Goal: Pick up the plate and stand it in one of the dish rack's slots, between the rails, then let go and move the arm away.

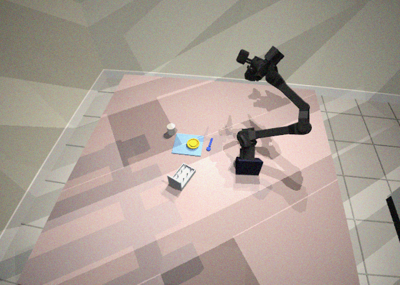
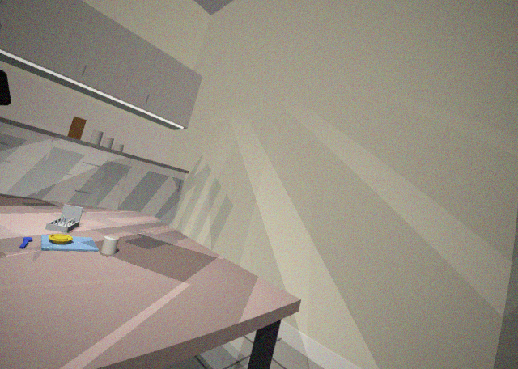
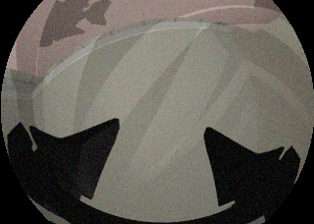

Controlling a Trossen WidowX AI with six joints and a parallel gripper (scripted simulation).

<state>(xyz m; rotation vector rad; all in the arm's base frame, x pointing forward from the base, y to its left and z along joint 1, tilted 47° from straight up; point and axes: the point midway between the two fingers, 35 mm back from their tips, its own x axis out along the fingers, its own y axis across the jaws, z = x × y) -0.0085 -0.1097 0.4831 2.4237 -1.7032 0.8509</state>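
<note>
The yellow plate is 360 mm to the left of my gripper tip, 300 mm below it and 260 mm ahead of it. From my gripper tip the other things lie so: white cup (390 mm ahead, 290 mm below, 280 mm to the left); then mat (360 mm to the left, 310 mm below, 280 mm ahead); then blue spoon (350 mm to the left, 310 mm below, 170 mm ahead).
</note>
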